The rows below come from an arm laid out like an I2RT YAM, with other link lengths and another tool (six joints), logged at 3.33 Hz.
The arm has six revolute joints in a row. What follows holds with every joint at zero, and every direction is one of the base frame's.
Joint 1 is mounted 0.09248 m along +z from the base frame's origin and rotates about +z.
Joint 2 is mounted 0.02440 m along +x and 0.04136 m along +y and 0.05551 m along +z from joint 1 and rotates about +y.
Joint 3 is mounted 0.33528 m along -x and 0.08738 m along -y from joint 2 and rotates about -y.
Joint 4 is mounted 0.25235 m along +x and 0.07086 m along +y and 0.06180 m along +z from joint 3 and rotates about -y.
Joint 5 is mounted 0.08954 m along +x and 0.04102 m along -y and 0.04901 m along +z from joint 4 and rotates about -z.
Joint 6 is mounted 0.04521 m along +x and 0.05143 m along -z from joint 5 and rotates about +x.
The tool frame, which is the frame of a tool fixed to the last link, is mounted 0.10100 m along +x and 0.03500 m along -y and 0.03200 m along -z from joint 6; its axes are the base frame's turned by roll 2.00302, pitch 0.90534 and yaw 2.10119 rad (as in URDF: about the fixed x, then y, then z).
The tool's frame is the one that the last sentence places.
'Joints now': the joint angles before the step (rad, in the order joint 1, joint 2, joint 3, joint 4, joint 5, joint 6). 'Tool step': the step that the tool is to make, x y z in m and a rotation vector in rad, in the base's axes. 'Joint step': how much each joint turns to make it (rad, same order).
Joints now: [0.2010, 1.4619, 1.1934, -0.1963, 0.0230, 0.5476]
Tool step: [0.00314, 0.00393, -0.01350, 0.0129, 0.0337, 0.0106]
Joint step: [0.0000, 0.0260, -0.0061, 0.0015, -0.0184, 0.0123]
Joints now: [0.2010, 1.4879, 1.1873, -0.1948, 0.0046, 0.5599]
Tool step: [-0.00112, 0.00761, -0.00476, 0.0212, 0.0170, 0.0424]
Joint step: [0.0015, 0.0062, -0.0031, -0.0031, -0.0475, 0.0015]
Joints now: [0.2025, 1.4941, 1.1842, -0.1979, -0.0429, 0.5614]
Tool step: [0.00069, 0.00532, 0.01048, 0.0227, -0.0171, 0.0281]
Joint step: [0.0000, -0.0062, 0.0199, -0.0046, -0.0337, 0.0031]
